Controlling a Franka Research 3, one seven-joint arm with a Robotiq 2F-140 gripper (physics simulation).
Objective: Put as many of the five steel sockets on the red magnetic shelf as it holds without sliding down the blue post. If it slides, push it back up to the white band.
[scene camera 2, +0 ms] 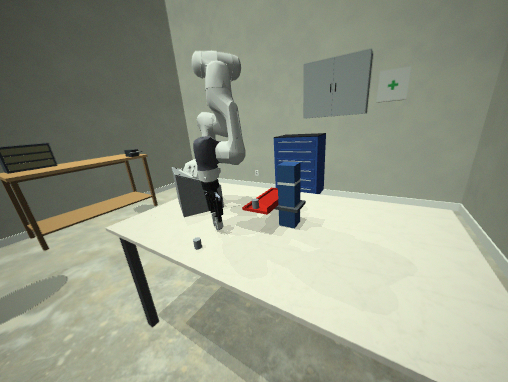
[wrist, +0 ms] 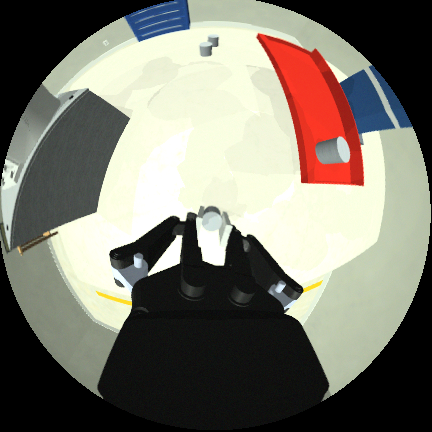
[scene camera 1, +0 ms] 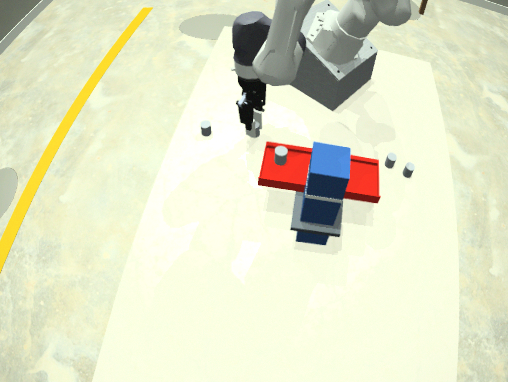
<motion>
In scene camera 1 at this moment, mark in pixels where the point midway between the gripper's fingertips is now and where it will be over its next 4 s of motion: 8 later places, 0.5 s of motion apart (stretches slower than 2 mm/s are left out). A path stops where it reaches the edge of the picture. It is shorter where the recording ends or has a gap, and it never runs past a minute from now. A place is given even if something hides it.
My gripper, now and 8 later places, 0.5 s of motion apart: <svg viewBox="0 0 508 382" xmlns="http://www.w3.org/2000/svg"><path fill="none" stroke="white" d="M254 131L250 130L252 133L252 131L244 107L243 84L246 81L267 91L314 114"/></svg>
</motion>
